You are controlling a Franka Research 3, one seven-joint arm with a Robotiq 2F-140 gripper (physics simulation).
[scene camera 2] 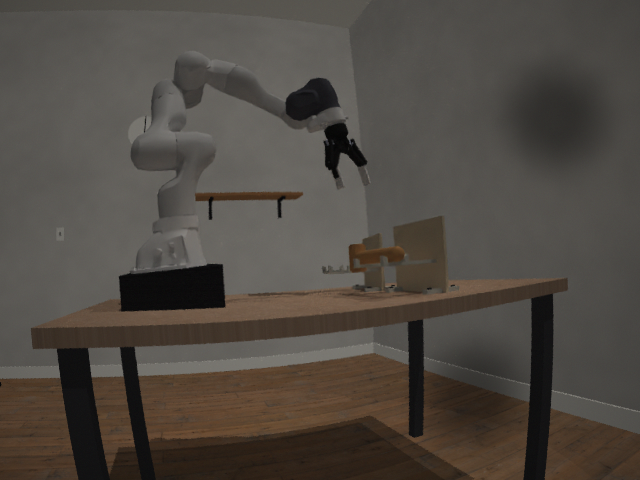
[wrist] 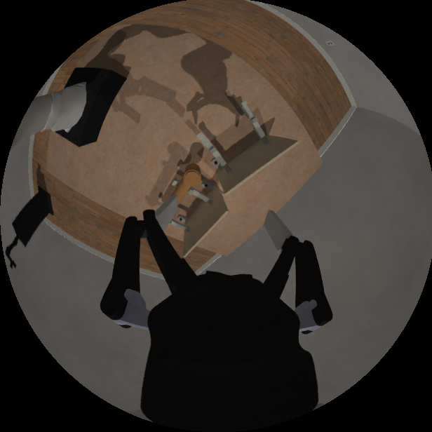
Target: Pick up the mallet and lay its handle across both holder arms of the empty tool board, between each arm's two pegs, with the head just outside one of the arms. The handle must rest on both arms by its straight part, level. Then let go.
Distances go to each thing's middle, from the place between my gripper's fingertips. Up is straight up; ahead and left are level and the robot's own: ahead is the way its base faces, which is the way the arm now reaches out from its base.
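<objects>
Orange mallet (scene camera 2: 395, 254): hand 160 mm to the left of it, 30 mm past it, 230 mm above it.
</objects>
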